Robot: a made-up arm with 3 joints. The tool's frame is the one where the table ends. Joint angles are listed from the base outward.
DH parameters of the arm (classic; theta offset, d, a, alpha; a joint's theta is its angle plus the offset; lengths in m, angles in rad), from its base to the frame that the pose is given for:
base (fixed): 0 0.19 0 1.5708
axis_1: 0 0 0.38 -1.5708
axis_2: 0 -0.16 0.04 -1.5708
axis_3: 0 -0.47 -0.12 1.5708
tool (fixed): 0 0.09 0 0
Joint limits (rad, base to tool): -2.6..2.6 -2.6..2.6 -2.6..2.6
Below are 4 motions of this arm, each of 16 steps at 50 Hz.
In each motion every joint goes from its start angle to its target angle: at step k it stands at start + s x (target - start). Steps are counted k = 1, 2, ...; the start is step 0. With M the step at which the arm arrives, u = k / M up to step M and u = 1 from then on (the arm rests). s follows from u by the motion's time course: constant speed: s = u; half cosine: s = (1 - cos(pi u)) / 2; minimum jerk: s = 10 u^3 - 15 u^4 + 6 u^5.
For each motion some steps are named. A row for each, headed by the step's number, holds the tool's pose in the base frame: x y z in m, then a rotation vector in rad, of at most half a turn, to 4 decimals.
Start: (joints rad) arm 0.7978 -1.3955 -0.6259
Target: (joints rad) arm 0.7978 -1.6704 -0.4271
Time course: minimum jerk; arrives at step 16
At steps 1, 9, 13, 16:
1: 0.0414 0.0266 0.0072 0.1293 -1.1694 -1.4967
9: 0.0362 0.1057 0.0280 0.2432 -1.0107 -1.6408
13: 0.0373 0.1469 0.0432 0.3130 -0.9257 -1.7151
16: 0.0377 0.1527 0.0456 0.3236 -0.9135 -1.7256

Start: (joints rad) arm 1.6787 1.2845 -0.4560
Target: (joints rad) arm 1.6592 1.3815 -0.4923
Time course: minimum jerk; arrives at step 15
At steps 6, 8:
6: 0.0511 -0.2230 1.0069 -0.8846 -1.7728 1.2861
8: 0.0558 -0.2130 1.0119 -0.8912 -1.7625 1.3149

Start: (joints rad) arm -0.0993 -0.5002 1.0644
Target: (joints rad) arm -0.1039 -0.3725 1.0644
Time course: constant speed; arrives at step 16
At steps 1, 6, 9, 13, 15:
1: 0.2090 -0.4428 0.1577 0.2415 1.1393 -0.4612
6: 0.2267 -0.4492 0.1556 0.2217 1.1446 -0.4241
9: 0.2374 -0.4527 0.1543 0.2098 1.1476 -0.4018
13: 0.2518 -0.4569 0.1525 0.1940 1.1514 -0.3721
15: 0.2590 -0.4589 0.1516 0.1861 1.1532 -0.3572

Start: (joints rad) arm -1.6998 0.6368 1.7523
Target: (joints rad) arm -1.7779 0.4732 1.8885
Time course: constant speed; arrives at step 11
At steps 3, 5, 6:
3: -0.1770 -0.3041 -0.5620 0.0283 -2.6636 -0.8261
5: -0.1893 -0.3143 -0.5518 0.0307 -2.6375 -0.7774
6: -0.1953 -0.3193 -0.5466 0.0317 -2.6241 -0.7534

